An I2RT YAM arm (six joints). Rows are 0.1 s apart.
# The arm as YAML. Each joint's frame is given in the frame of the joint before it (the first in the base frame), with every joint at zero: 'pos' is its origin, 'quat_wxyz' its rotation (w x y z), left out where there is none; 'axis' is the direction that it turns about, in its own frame. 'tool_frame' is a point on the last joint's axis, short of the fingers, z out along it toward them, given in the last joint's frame.
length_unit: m
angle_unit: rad
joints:
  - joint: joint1
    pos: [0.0, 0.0, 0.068]
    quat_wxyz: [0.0, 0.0, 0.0, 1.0]
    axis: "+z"
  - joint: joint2
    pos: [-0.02, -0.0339, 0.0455]
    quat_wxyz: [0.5, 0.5, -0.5, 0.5]
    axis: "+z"
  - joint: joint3
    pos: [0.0, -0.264, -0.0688]
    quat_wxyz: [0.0, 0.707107, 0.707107, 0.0]
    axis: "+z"
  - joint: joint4
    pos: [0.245, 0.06, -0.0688]
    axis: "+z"
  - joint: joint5
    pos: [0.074, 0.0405, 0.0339]
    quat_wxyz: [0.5, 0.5, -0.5, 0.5]
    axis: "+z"
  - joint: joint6
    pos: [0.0, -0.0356, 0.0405]
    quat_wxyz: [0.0, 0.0, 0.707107, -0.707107]
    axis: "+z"
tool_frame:
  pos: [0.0, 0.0, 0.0]
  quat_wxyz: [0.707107, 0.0, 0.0, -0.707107]
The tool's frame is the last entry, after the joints.
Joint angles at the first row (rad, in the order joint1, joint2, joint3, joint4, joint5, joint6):
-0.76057 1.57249 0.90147 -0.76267 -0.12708 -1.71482
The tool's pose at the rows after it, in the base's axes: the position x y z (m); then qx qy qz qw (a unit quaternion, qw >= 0):
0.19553, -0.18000, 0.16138, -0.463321, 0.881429, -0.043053, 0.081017
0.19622, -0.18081, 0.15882, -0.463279, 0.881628, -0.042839, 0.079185
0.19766, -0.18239, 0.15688, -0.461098, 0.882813, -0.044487, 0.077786
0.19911, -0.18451, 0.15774, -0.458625, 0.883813, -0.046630, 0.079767
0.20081, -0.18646, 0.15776, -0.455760, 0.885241, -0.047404, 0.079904
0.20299, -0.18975, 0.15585, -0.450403, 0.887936, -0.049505, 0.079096
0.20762, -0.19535, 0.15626, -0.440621, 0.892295, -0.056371, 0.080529
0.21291, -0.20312, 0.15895, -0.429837, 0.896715, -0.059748, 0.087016
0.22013, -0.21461, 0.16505, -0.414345, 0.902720, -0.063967, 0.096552
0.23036, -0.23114, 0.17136, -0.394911, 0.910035, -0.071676, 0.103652
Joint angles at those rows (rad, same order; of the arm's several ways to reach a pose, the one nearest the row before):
-0.76086 1.58226 0.90064 -0.75482 -0.12573 -1.72030
-0.76084 1.59143 0.89890 -0.74552 -0.12238 -1.72034
-0.76087 1.60199 0.90113 -0.73470 -0.11833 -1.71551
-0.76314 1.60771 0.91047 -0.73287 -0.12062 -1.71196
-0.76392 1.61654 0.91969 -0.73141 -0.12003 -1.70624
-0.76661 1.63277 0.92829 -0.71995 -0.11664 -1.69691
-0.76910 1.65296 0.95095 -0.70748 -0.11345 -1.67728
-0.77667 1.67753 0.98900 -0.70950 -0.12262 -1.66001
-0.78848 1.70951 1.05054 -0.72356 -0.13666 -1.63618
-0.80265 1.76048 1.13610 -0.73742 -0.14312 -1.60647

